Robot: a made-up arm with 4 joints.
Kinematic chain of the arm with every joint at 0, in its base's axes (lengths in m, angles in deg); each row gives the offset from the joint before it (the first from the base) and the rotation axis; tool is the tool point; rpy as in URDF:
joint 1: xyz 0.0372 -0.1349 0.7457 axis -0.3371 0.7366 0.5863
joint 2: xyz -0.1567 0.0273 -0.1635 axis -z
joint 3: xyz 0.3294 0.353 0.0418 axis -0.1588 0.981 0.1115
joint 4: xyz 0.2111 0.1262 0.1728 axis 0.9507 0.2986 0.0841
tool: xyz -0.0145 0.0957 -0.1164 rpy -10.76 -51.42 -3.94
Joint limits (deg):
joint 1: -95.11..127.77
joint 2: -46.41..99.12
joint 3: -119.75..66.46
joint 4: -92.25..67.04
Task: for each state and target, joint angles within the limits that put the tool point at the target. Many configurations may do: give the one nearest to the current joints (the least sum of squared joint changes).
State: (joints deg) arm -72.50 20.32 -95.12 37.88
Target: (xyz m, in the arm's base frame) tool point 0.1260 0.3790 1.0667
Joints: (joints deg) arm -61.96 -6.73 -92.83 61.24
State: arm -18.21 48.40 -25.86 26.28
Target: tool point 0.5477 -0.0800 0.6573
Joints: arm 31.20 66.43 -56.88 4.68
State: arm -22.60 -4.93 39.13 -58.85
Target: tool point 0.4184 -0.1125 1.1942
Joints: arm -66.24 -0.78 -7.15 -80.50
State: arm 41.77 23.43 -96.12 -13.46
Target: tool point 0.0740 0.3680 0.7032
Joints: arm 37.47 12.65 -95.77 -9.93
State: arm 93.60 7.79 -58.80 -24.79
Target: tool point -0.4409 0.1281 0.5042
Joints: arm 116.88 10.20 -39.68 -22.90
